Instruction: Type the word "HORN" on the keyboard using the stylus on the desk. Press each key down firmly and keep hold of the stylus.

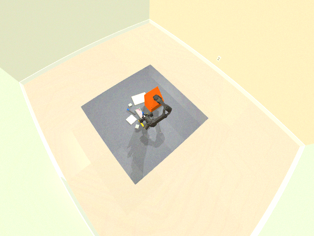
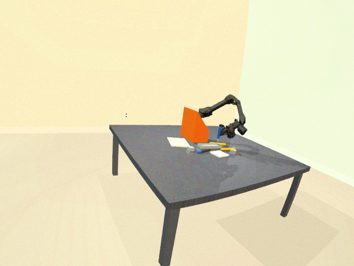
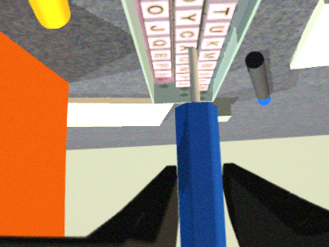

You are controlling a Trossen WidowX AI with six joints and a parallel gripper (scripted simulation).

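Now: the blue-tipped pen 200 mm to the right of my gripper tip, 100 mm below it and 80 mm ahead of it. Also, from my gripper tip: white pad 140 mm ahead, 100 mm below, 80 mm to the right; stylus 10 mm below; grey block 260 mm to the right, 90 mm below, 20 mm ahead.
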